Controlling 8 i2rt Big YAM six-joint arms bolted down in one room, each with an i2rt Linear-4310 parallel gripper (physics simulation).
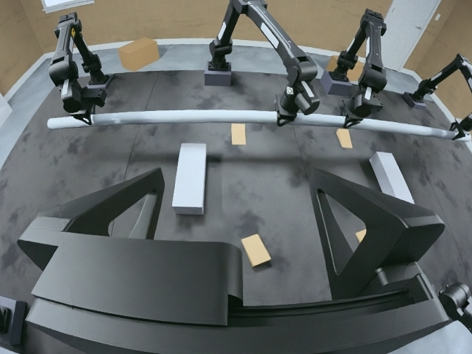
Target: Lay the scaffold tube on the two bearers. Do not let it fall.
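Observation:
The long white scaffold tube [185, 117] is held up level above the floor, its shadow below it, on the far side of the two bearers. The white bearers, left [190, 175] and right [392, 177], lie apart on the floor. The four far arms, which I take as arm5 to arm8, are shut on the tube: grippers at its left end [86, 118], middle [286, 118], right of middle [352, 120] and right end [459, 132]. My arm2 gripper [237, 171] is wide open and empty. The grippers of arm1, arm3 and arm4 do not show.
Small tan blocks [238, 134] [344, 138] [256, 250] lie on the dark floor, one partly hidden behind my right finger. Larger tan boxes [139, 53] stand by the back wall. A neighbouring arm's joint [455, 296] shows at lower right, a base [19, 322] at lower left.

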